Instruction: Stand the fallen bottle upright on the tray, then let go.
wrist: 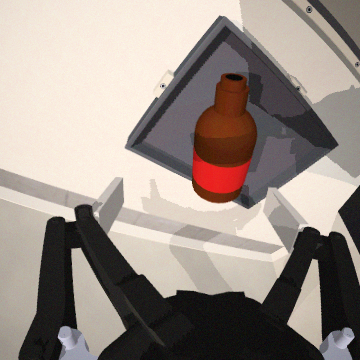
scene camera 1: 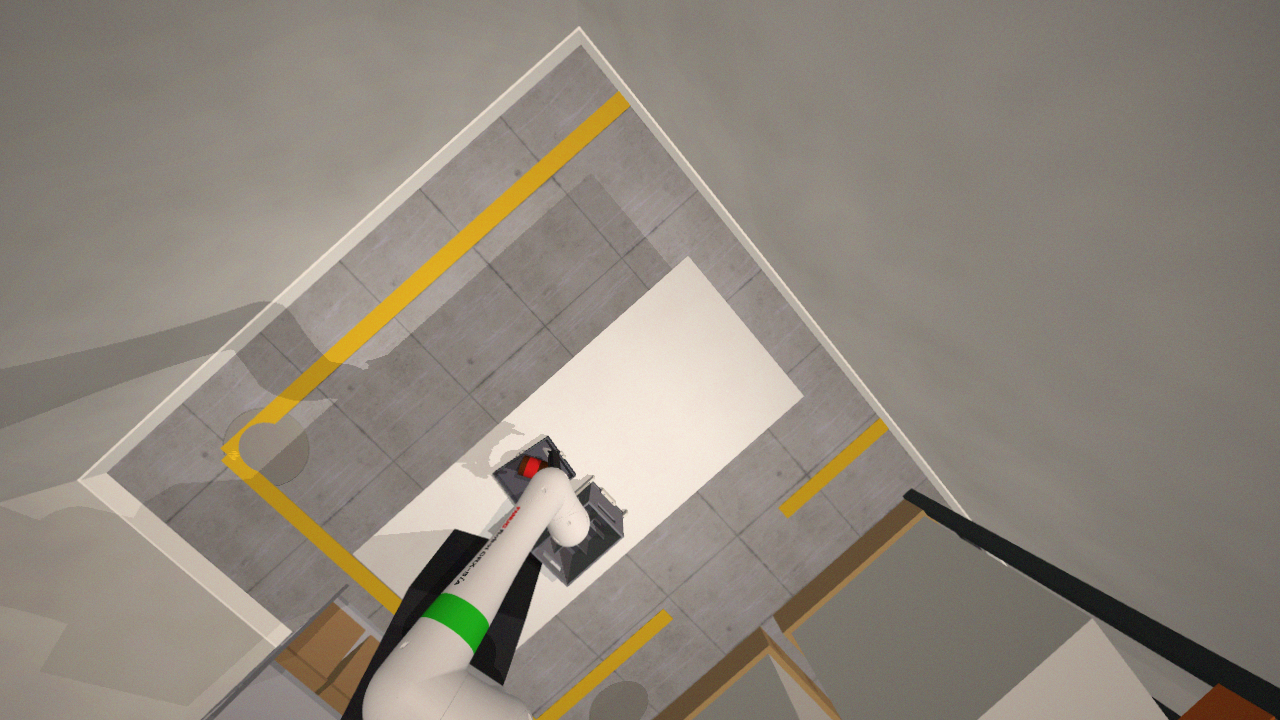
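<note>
A brown bottle with a red label lies on its side in the dark grey square tray. In the wrist view its neck points to the top of the frame, its mouth is visible, and its base end overlaps the tray's lower rim. My gripper is open and empty. Its fingertips show wide apart, to the left and right below the bottle's base end, and do not touch the bottle. In the scene view the arm hides most of the gripper and the bottle's neck.
A grey crate with inner parts stands close beside the tray, partly under the white arm. Both stand on the long white table. A dark curved edge with screws passes the wrist view's upper right corner.
</note>
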